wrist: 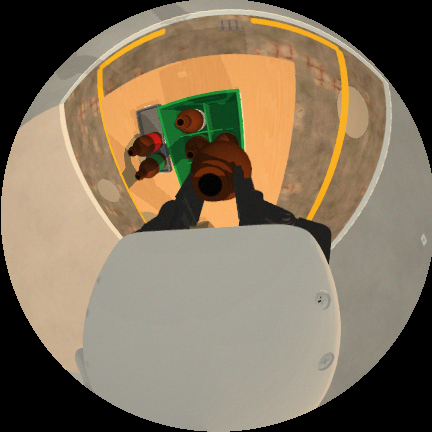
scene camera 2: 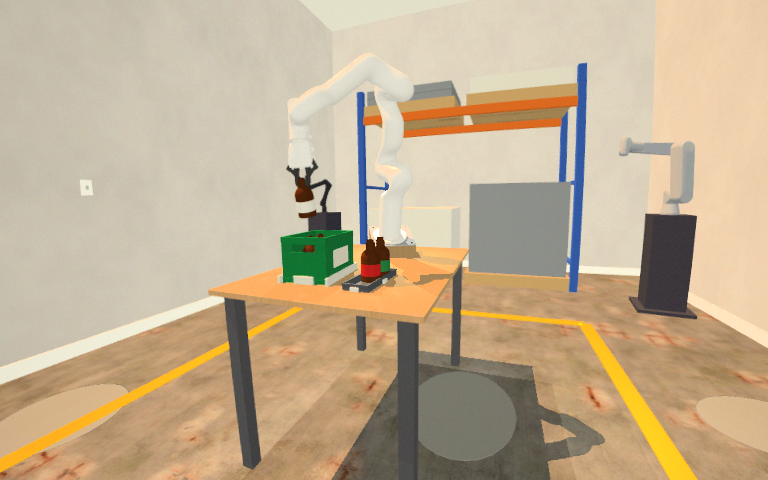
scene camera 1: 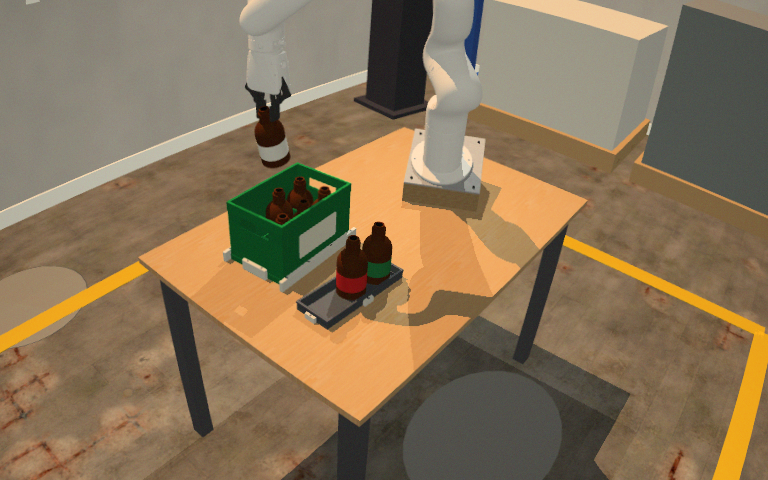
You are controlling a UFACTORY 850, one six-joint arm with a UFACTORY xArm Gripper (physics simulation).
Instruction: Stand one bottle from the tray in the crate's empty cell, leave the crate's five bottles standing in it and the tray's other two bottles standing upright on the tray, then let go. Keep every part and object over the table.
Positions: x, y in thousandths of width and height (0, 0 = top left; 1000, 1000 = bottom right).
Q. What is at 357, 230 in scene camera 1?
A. My gripper.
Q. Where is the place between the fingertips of my gripper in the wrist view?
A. At 503, 422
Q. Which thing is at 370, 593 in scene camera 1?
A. A pale rail.
